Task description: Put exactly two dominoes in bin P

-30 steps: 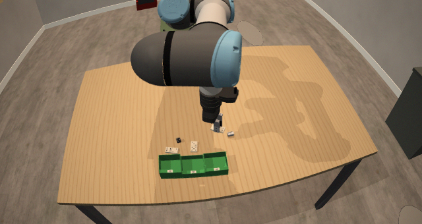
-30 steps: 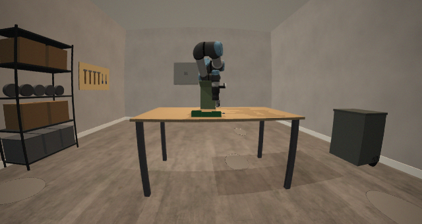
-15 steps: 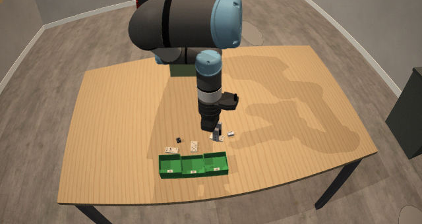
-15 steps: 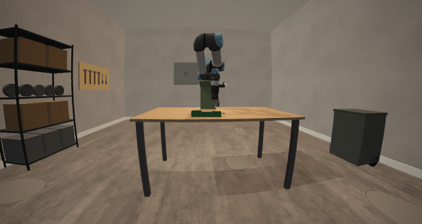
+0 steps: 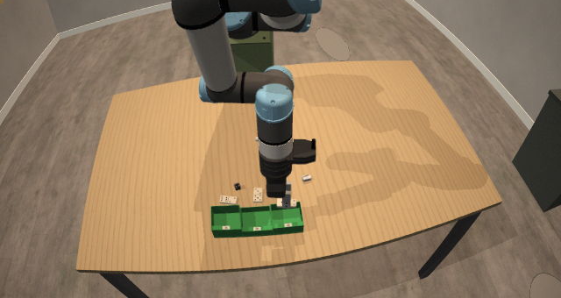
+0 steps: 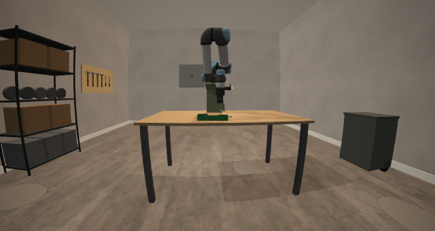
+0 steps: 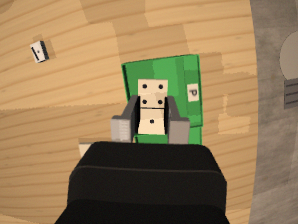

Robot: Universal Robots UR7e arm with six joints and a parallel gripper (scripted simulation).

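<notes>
My gripper is now 8 cm to the left of the bin marked P, 7 cm above it and 2 cm short of it. The rest, counted from my hand: domino: 1 cm below; grey piece: 14 cm behind, 8 cm below, 7 cm to the left.
</notes>
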